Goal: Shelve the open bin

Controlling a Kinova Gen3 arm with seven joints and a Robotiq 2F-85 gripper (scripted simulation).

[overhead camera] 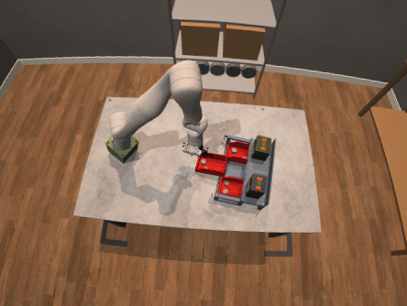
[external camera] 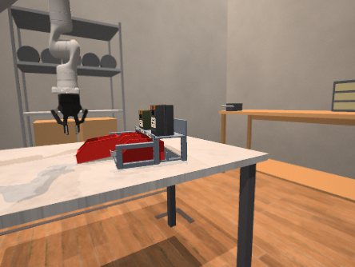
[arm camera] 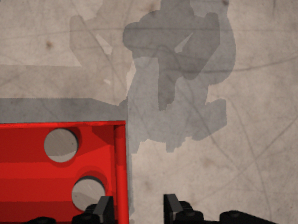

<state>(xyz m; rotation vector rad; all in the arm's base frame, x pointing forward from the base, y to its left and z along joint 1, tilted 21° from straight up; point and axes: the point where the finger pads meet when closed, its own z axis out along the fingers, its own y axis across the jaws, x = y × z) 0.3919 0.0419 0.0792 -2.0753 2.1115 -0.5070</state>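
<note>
My gripper is now 110 mm above the grey round part, 70 mm short of it and 40 mm to the left of it. Also, from my hand: black tool case: 340 mm ahead, 140 mm to the right, 30 mm above; grey shelf: 280 mm ahead, 60 mm below, 20 mm to the right.
</note>
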